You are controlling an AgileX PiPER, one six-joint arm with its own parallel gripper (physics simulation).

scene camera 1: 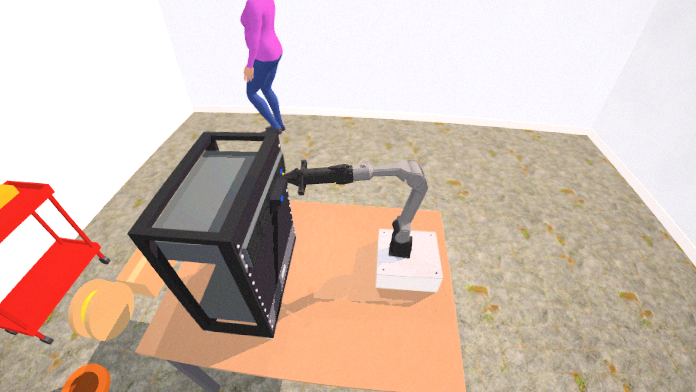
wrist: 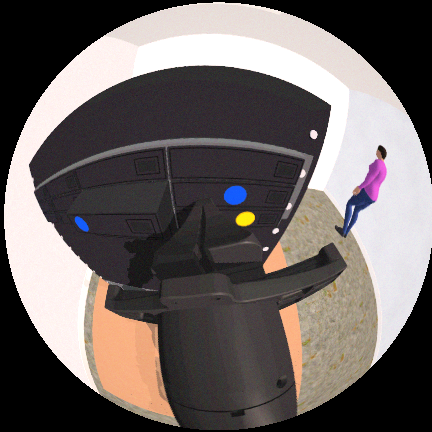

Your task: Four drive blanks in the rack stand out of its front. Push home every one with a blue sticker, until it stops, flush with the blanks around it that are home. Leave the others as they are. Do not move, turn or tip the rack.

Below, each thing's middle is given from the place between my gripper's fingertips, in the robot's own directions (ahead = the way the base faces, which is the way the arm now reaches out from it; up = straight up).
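There's the yellow-sticker blank (wrist: 244, 217), and it's 10 mm below my hand, 20 mm to the right of it and 60 mm ahead of it.
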